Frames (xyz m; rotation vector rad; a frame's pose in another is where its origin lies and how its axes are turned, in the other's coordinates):
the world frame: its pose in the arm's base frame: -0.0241 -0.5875 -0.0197 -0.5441 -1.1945 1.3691
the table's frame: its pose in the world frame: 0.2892 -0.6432 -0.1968 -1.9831 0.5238 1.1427
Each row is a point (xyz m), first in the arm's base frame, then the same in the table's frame.
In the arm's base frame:
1: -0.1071 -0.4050 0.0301
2: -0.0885 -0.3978 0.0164
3: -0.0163 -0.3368 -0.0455
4: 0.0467 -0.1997 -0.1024
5: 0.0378 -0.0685 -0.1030
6: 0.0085 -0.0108 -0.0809
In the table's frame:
1: -0.2221 -0.4522 0.5095
2: -0.2026 -0.4444 0.5215
3: -0.1003 -0.4354 0.5686
4: 0.0532 -0.4787 0.5924
5: 0.1474 -0.5650 0.5612
6: 0.1691 -0.6190 0.5252

